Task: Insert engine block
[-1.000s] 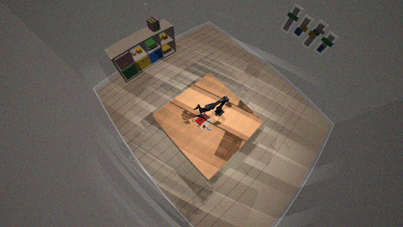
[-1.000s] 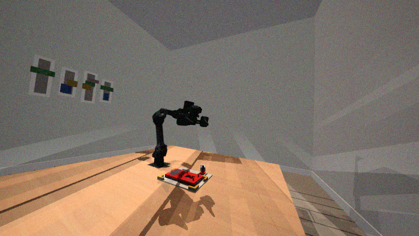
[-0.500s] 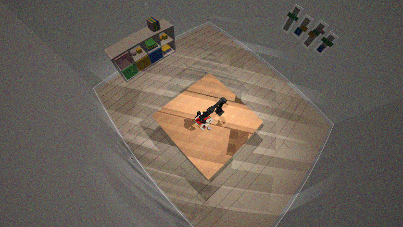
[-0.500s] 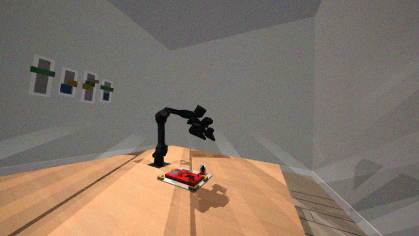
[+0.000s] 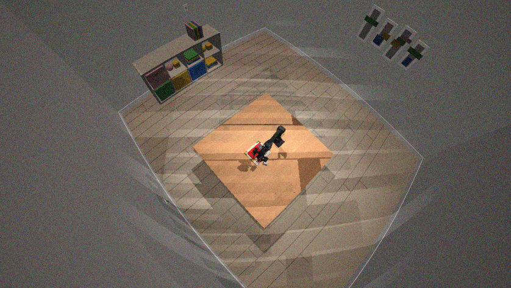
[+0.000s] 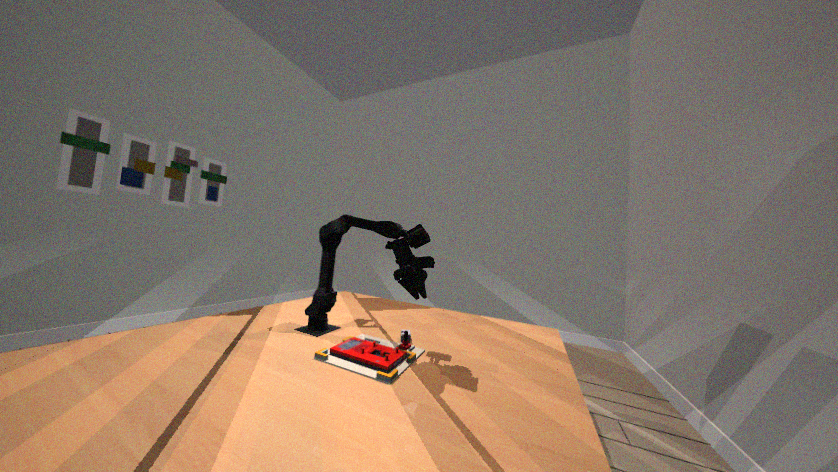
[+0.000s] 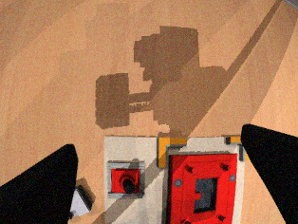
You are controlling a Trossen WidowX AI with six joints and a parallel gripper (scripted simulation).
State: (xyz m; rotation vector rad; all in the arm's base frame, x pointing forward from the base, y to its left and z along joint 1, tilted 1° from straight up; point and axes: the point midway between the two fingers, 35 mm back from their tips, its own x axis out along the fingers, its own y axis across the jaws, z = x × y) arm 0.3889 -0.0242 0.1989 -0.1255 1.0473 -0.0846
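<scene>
Right now my gripper tip is 8 cm past the engine block, 9 cm to the right of it and 16 cm above it.
</scene>
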